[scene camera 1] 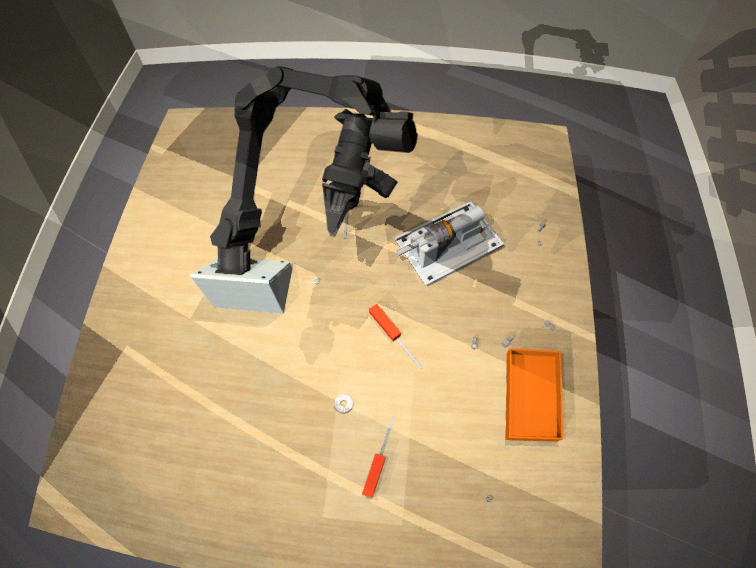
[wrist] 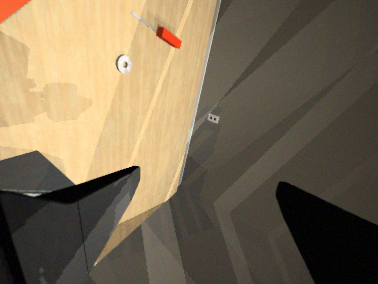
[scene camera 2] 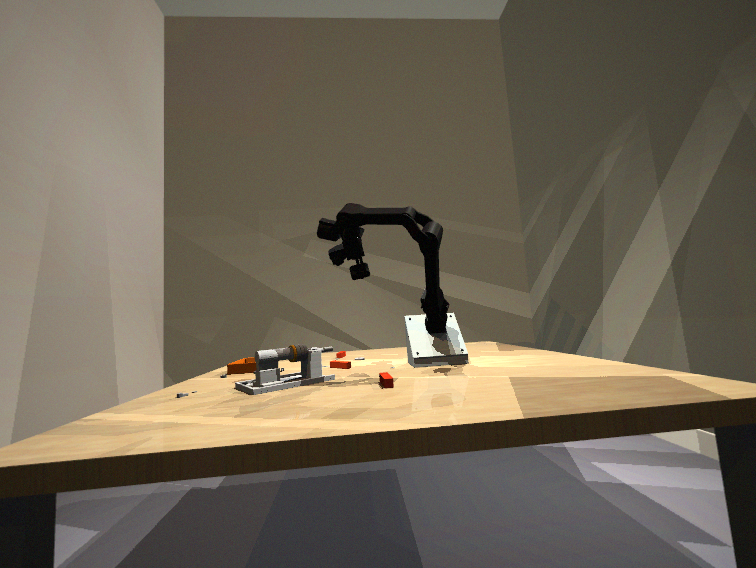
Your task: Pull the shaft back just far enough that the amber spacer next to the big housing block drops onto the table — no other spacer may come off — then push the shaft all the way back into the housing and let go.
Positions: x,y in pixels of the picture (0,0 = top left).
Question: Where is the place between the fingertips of my gripper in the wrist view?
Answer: At 207,180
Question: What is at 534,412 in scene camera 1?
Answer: An orange tray.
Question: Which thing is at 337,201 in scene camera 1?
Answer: My gripper.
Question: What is my gripper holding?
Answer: Nothing.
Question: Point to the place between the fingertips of my gripper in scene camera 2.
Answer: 360,268
